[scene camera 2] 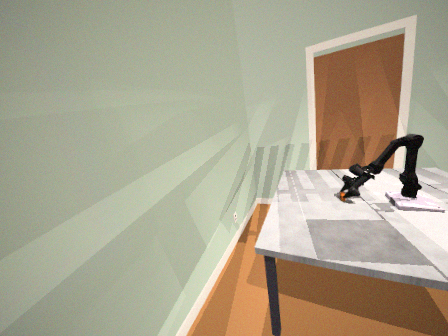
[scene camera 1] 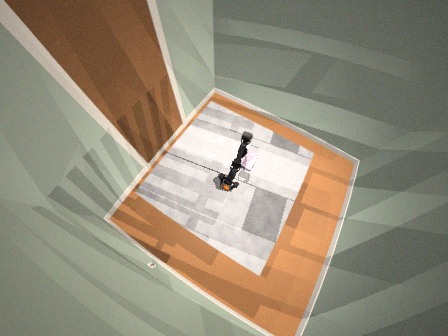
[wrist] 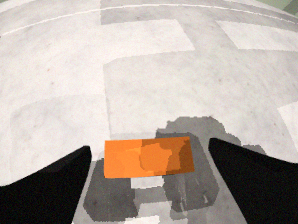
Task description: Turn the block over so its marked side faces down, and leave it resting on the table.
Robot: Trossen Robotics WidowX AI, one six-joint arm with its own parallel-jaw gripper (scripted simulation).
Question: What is my gripper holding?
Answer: Nothing.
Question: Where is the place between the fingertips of my gripper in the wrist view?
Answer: At 151, 148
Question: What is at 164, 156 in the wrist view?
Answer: An orange block.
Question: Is my gripper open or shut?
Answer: Open.
